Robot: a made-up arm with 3 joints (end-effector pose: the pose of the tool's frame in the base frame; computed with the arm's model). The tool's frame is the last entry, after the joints.
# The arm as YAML. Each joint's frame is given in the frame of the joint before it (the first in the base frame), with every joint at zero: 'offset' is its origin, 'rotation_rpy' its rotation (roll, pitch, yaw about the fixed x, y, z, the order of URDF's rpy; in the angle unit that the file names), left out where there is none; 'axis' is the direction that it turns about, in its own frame. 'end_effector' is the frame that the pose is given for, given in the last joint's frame.
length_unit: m
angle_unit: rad
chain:
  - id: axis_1
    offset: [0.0, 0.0, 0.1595]
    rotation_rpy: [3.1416, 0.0, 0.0]
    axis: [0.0, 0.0, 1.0]
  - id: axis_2
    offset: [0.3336, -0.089, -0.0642]
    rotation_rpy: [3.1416, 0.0, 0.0]
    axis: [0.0, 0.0, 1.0]
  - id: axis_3
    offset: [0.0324, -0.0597, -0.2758]
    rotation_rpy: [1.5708, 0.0, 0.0]
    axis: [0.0, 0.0, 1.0]
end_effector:
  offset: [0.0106, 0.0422, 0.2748]
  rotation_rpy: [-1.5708, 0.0, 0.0]
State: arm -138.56 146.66 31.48
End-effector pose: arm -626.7 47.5 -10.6 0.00 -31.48 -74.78
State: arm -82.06 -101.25 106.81
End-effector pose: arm -162.5 30.4 -54.2 180.00 -73.19 160.81
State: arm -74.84 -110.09 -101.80
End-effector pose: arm -133.3 30.8 -71.1 180.00 78.20 144.75
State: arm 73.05 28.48 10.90
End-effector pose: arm -27.5 -555.9 -8.7 0.00 -10.90 -44.57
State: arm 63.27 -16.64 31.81
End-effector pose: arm -96.4 -335.4 -10.7 0.00 -31.81 -79.91
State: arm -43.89 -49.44 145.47
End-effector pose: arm 146.1 -37.5 -80.9 180.00 -34.53 174.45
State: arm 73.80 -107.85 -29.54
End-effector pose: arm 125.8 40.6 -20.6 0.00 29.54 178.35
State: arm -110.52 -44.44 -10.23
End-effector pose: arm 125.9 191.6 -12.5 0.00 10.23 66.08
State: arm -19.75 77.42 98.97
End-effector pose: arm 617.2 227.4 -48.2 180.00 -81.03 -82.83
